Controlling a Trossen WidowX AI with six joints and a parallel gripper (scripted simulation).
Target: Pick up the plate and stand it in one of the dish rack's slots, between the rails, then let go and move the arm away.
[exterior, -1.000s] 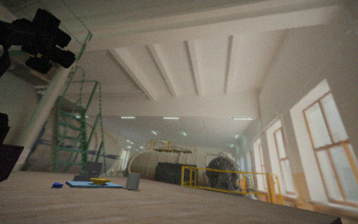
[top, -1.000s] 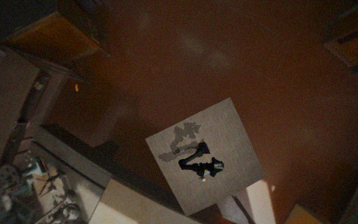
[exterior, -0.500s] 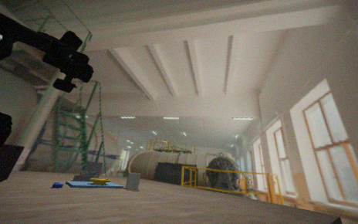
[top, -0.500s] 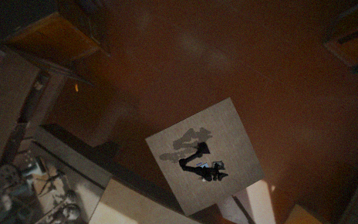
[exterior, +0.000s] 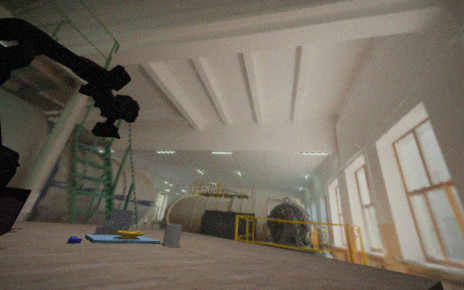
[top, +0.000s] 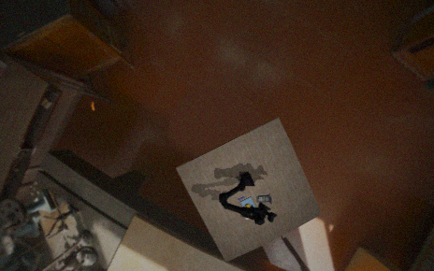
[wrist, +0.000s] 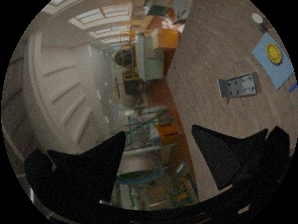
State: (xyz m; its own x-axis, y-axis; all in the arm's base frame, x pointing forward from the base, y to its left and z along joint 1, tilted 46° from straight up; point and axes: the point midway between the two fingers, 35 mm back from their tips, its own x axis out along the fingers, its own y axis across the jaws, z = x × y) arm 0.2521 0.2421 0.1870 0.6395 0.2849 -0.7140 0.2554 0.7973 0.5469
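My gripper tip is 6 cm short of the yellow plate, 19 cm to the left of it and 35 cm above it. From my gripper tip the other things lie so: blue spoon 6 cm behind, 22 cm to the right, 36 cm below; dish rack 8 cm ahead, 1 cm to the left, 34 cm below; blue mat 5 cm ahead, 18 cm to the right, 36 cm below.
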